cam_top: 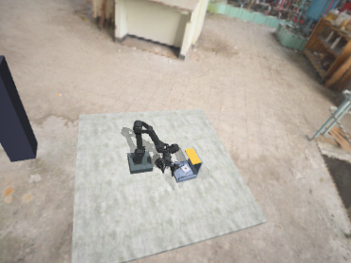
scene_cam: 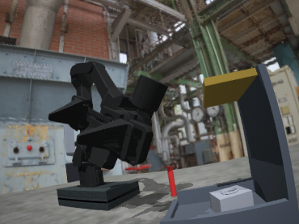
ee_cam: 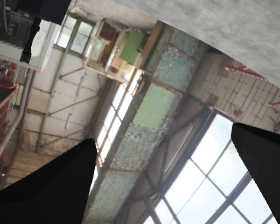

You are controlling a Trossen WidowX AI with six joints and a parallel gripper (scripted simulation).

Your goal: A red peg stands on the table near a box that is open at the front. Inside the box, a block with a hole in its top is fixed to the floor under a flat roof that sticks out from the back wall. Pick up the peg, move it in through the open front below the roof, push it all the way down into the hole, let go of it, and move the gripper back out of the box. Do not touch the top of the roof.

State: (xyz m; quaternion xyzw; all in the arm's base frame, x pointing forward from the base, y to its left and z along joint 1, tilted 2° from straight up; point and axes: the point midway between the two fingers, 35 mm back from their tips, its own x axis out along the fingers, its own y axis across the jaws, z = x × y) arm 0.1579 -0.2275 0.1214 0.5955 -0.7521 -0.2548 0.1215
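My gripper tip is now 280 mm to the right of the red peg, 130 mm above it and 80 mm short of it. Round my gripper tip: back wall: 270 mm ahead, 100 mm to the left, 70 mm below; yellow roof: 230 mm ahead, 100 mm to the left, 20 mm above.
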